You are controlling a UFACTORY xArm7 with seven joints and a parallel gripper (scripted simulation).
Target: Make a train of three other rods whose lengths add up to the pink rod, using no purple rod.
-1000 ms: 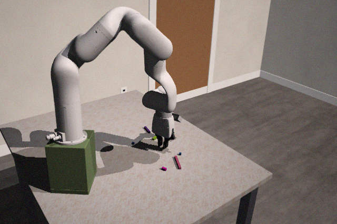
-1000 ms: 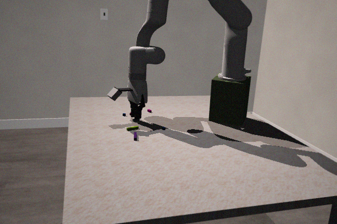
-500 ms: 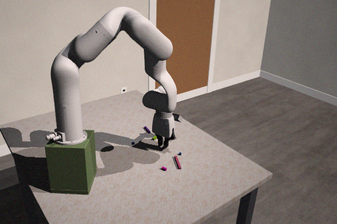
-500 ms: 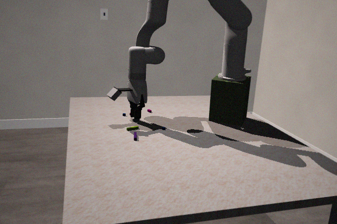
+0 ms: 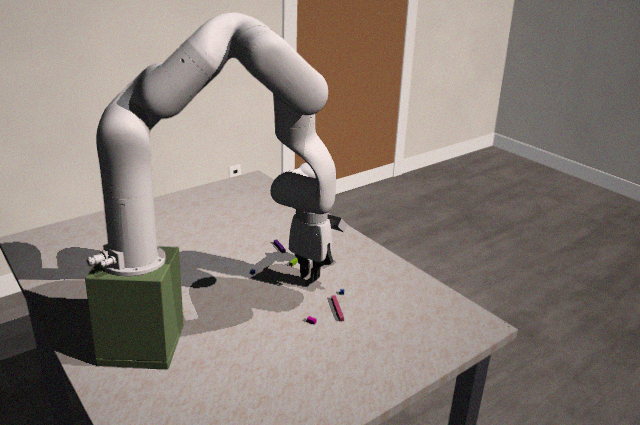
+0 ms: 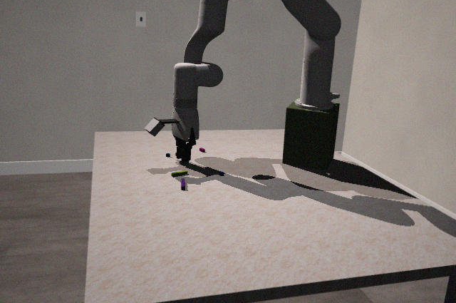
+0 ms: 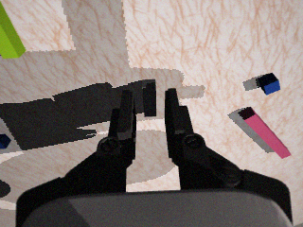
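Right now the grey rod is 3 cm below my hand. From my hand the other things lie so: lime rod: 5 cm ahead, 9 cm to the left, 3 cm below; pink rod: 4 cm behind, 12 cm to the right, 3 cm below; magenta rod: 12 cm behind, 11 cm to the right, 3 cm below.
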